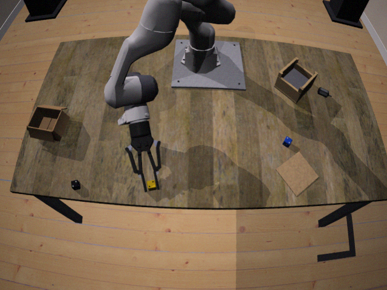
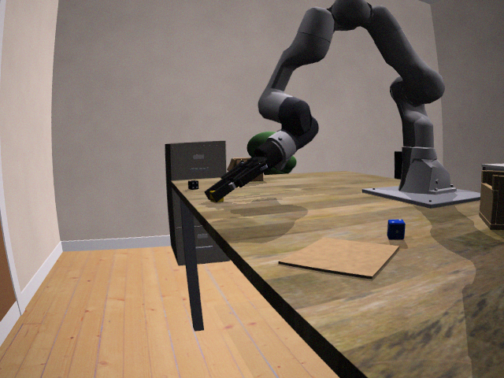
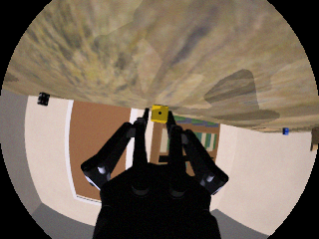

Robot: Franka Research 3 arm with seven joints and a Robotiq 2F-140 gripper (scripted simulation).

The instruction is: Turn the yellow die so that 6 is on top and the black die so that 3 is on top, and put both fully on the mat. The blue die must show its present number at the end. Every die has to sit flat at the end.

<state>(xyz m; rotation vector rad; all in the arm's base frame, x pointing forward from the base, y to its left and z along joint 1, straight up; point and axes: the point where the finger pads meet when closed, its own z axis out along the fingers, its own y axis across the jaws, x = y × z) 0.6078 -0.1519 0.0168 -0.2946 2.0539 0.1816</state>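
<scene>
Right now my hand is 20 mm above the yellow die and 10 mm short of it. From my hand the other things lie so: cardboard box (500 mm to the right, 210 mm behind, 10 mm above); blue die (530 mm to the left, 210 mm behind, 20 mm below); black die (300 mm to the right, 40 mm ahead, 20 mm below).
</scene>
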